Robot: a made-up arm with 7 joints. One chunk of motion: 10 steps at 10 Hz.
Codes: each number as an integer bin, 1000 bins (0 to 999) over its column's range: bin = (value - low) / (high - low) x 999, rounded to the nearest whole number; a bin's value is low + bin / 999 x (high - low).
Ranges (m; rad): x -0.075..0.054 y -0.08..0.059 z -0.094..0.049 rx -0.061..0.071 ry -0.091..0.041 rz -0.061..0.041
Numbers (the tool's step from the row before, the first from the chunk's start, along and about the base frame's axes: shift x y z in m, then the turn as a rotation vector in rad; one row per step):
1: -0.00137 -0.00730 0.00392 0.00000 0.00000 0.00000
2: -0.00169 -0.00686 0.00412 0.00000 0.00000 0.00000
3: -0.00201 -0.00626 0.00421 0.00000 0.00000 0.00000
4: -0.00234 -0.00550 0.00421 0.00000 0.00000 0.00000
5: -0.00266 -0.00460 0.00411 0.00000 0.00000 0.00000
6: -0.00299 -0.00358 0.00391 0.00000 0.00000 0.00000
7: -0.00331 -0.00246 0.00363 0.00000 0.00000 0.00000
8: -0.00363 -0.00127 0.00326 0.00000 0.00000 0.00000
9: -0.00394 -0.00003 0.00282 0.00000 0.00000 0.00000
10: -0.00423 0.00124 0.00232 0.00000 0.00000 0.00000
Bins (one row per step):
1: 570 522 684 462 689 597
2: 568 526 685 462 689 597
3: 565 530 686 462 689 597
4: 563 535 686 462 689 597
5: 560 542 685 462 689 597
6: 558 549 684 462 689 597
7: 555 557 682 462 689 597
8: 553 566 679 462 689 597
9: 550 575 676 462 689 597
10: 548 584 673 462 689 597

